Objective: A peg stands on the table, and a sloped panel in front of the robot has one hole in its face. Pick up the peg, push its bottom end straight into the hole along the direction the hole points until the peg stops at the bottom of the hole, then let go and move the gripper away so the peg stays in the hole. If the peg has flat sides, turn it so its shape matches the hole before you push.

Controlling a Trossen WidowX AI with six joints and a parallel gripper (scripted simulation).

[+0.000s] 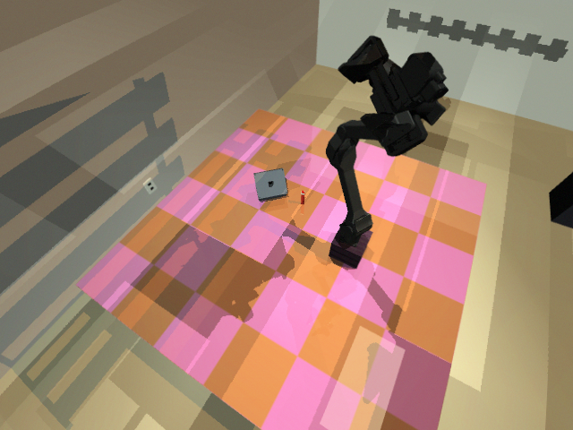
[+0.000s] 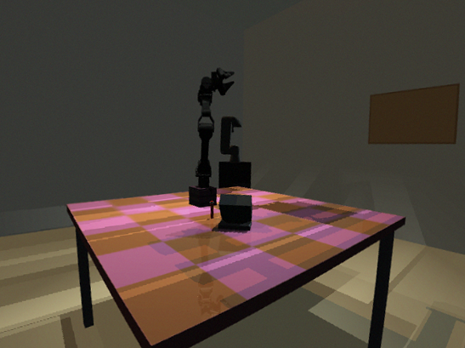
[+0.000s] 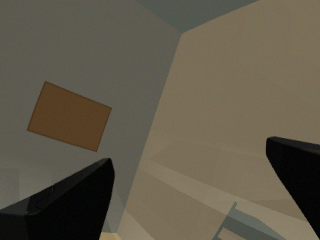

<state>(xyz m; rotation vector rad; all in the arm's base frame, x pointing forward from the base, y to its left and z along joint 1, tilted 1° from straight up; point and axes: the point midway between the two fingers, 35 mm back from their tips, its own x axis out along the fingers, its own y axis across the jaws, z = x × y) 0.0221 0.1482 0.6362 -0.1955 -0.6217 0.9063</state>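
The peg is 210 mm ahead of my gripper tip, 320 mm to the right of it and 690 mm below it. From my gripper tip the other things lie so: sloped panel (370 mm ahead, 310 mm to the right, 680 mm below).
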